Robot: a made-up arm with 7 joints. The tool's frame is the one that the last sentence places.
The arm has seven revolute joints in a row. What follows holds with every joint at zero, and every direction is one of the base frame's. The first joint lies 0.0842 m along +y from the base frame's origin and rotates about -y. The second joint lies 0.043 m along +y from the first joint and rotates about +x. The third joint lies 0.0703 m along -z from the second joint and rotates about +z. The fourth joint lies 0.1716 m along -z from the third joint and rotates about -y. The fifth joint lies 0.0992 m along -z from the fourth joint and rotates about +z. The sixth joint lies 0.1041 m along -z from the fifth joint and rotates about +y. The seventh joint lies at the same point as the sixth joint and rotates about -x. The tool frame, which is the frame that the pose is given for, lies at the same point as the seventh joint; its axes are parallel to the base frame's.
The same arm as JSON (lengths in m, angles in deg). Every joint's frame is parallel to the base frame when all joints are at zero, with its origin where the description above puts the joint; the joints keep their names.
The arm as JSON. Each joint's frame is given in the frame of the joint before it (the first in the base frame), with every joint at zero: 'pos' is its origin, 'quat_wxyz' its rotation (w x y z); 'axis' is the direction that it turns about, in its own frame. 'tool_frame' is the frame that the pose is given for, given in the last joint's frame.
{"length_unit": "m", "angle_unit": "deg", "joints": [{"joint": "joint 1", "pos": [0.0, 0.0842, 0.0], "quat_wxyz": [1.0, 0.0, 0.0, 0.0], "axis": [0.0, -1.0, 0.0]}, {"joint": "joint 2", "pos": [0.0, 0.043, 0.0], "quat_wxyz": [1.0, 0.0, 0.0, 0.0], "axis": [1.0, 0.0, 0.0]}, {"joint": "joint 3", "pos": [0.0, 0.0, -0.0703], "quat_wxyz": [1.0, 0.0, 0.0, 0.0], "axis": [0.0, 0.0, 1.0]}, {"joint": "joint 4", "pos": [0.0, 0.0, -0.1716], "quat_wxyz": [1.0, 0.0, 0.0, 0.0], "axis": [0.0, -1.0, 0.0]}, {"joint": "joint 5", "pos": [0.0, 0.0, -0.0992], "quat_wxyz": [1.0, 0.0, 0.0, 0.0], "axis": [0.0, 0.0, 1.0]}, {"joint": "joint 6", "pos": [0.0, 0.0, -0.1041], "quat_wxyz": [1.0, 0.0, 0.0, 0.0], "axis": [0.0, 1.0, 0.0]}, {"joint": "joint 7", "pos": [0.0, 0.0, 0.0], "quat_wxyz": [1.0, 0.0, 0.0, 0.0], "axis": [-1.0, 0.0, 0.0]}], "tool_frame": {"pos": [0.0, 0.0, 0.0], "quat_wxyz": [1.0, 0.0, 0.0, 0.0]}}
